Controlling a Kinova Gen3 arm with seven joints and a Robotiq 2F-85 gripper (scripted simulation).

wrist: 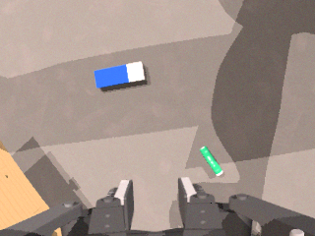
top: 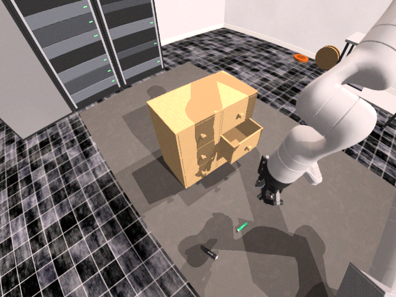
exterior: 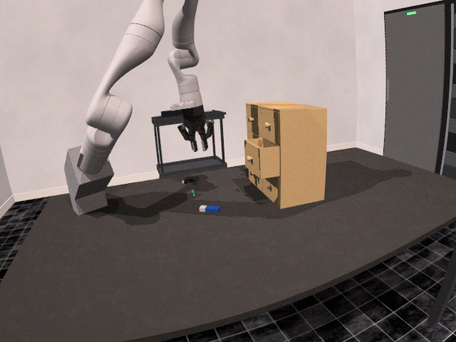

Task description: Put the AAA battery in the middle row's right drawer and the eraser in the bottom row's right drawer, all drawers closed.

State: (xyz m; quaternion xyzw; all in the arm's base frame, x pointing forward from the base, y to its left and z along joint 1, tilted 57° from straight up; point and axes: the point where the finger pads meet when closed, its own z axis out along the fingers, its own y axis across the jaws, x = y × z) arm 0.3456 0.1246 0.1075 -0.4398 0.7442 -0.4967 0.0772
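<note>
Right now the green AAA battery is 2 cm behind my hand, 6 cm to the left of it and 19 cm below it. The rest, counted from my hand: dark AAA battery 20 cm to the left, 19 cm below; then white eraser 3 cm behind, 11 cm to the right, 19 cm below.
</note>
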